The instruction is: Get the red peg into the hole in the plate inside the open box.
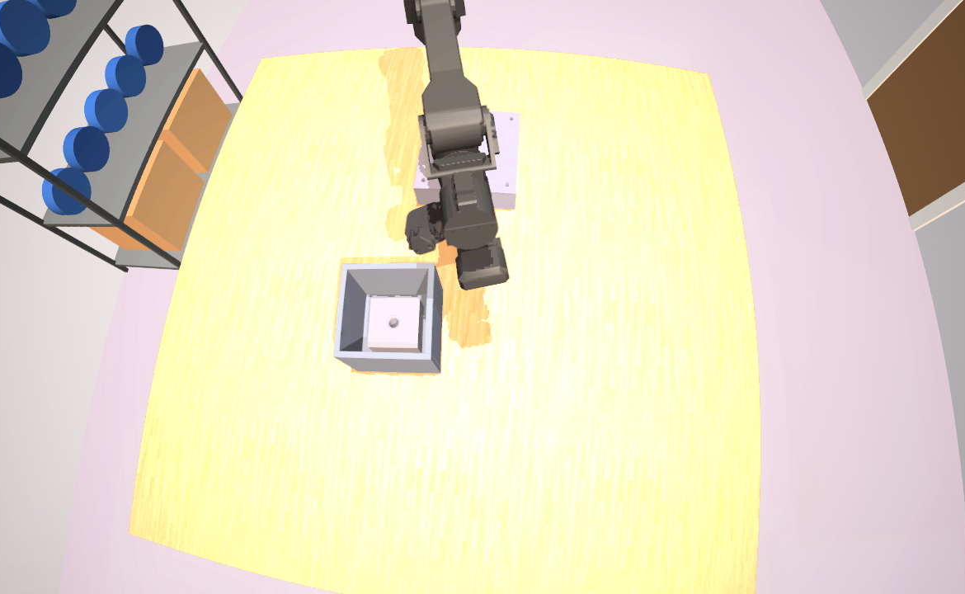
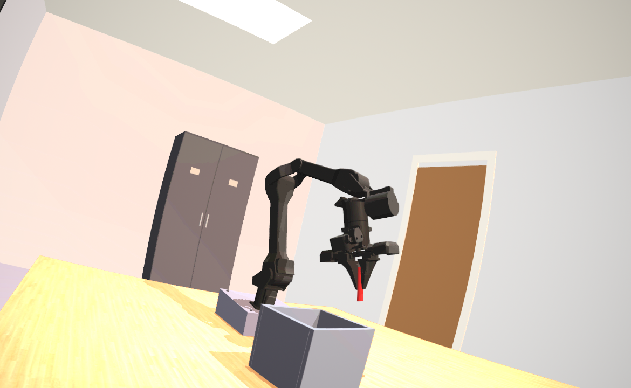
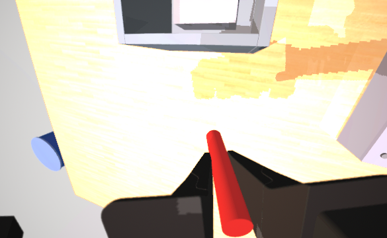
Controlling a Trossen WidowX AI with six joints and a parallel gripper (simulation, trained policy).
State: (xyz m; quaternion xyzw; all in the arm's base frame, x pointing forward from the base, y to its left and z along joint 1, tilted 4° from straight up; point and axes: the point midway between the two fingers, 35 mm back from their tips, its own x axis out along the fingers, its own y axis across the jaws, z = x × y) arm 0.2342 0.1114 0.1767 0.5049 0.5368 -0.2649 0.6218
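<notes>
Right now the pale plate is 90 mm ahead of my gripper tip, 150 mm to the right of it and 150 mm below it. Also, from my gripper tip: red peg (10 mm above).
</notes>
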